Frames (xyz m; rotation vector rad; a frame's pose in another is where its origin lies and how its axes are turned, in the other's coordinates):
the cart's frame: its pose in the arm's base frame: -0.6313 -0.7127 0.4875 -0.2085 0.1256 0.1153
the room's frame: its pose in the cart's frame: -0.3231 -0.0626 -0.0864 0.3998 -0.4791 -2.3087
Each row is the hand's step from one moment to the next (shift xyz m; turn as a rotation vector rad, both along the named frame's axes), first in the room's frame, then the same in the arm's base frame.
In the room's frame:
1: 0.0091 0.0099 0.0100 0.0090 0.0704 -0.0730
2: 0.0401 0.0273 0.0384 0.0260 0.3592 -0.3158
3: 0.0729 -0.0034 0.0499 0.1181 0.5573 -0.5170
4: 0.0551 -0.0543 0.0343 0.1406 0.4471 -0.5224
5: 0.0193 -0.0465 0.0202 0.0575 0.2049 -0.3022
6: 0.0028 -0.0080 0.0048 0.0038 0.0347 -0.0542
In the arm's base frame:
1: -0.0017 -0.0085 0.0144 0.0705 -0.0678 -0.0284
2: -0.0172 -0.0313 0.0505 0.3522 -0.3096 -0.0974
3: -0.0630 -0.0383 0.0487 0.5091 -0.5520 -0.1671
4: -0.0840 -0.0050 0.0088 0.4175 -0.5181 -0.2232
5: -0.0522 0.0146 -0.0032 0.2168 -0.2546 -0.1575
6: -0.0091 0.0034 0.0006 0.0413 -0.0395 -0.0299

